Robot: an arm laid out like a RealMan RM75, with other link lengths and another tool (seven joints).
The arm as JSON. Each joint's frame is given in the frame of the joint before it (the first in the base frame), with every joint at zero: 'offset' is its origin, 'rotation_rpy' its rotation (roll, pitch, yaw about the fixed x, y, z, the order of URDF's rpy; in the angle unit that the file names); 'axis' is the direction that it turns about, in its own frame. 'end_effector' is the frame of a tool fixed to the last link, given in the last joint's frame.
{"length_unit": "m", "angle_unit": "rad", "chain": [
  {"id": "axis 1", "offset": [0.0, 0.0, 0.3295], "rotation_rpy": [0.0, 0.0, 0.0], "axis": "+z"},
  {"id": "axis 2", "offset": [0.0, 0.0, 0.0], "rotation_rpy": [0.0, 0.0, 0.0], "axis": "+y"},
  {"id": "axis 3", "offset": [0.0, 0.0, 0.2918], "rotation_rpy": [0.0, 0.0, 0.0], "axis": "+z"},
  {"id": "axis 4", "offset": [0.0, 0.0, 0.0], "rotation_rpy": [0.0, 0.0, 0.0], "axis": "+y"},
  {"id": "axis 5", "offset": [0.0, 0.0, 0.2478], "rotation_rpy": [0.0, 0.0, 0.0], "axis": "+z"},
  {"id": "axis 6", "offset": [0.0, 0.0, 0.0], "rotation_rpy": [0.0, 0.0, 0.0], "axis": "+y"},
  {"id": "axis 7", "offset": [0.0, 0.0, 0.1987], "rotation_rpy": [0.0, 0.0, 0.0], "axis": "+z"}
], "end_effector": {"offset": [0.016, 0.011, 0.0], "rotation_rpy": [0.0, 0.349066, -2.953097]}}
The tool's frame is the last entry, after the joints.
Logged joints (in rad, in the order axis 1, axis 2, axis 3, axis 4, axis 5, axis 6, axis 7), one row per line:
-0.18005 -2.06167 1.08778 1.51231 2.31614 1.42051 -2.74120
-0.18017 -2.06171 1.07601 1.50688 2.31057 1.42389 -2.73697
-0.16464 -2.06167 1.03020 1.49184 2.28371 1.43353 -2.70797
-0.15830 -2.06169 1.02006 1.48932 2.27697 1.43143 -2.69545
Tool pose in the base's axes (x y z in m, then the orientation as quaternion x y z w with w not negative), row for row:
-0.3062 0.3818 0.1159 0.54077 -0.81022 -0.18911 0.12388
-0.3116 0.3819 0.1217 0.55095 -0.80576 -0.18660 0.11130
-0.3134 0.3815 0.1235 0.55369 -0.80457 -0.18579 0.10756
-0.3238 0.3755 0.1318 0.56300 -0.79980 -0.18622 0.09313
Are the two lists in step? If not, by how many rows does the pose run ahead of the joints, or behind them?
The pose runs 1 row behind the joints: the pose in row i belongs to the joints in row i - 1.
